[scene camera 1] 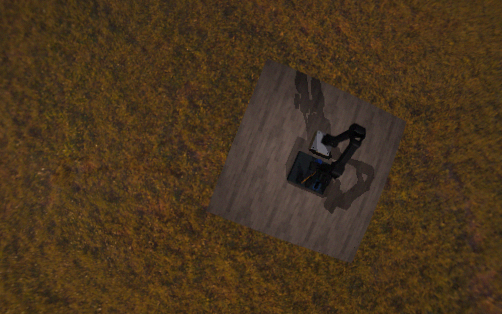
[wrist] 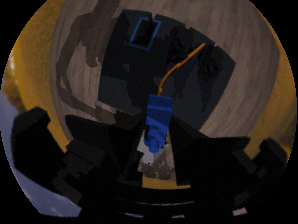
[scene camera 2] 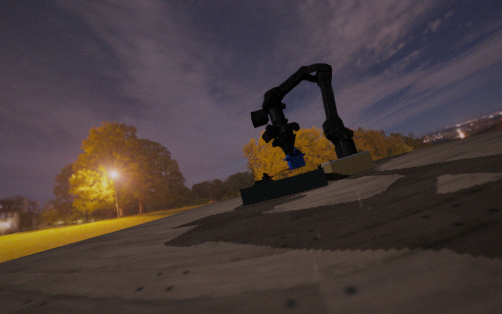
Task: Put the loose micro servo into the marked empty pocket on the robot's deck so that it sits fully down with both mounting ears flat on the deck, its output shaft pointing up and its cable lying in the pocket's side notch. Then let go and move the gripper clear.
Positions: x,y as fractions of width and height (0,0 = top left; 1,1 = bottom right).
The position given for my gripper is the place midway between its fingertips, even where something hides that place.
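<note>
My gripper (scene camera 2: 0.58,0.50), (wrist: 0.53,0.52). Blue micro servo (wrist: 0.54,0.51). Dark deck (scene camera 2: 0.62,0.57), (wrist: 0.43,0.34).
</note>
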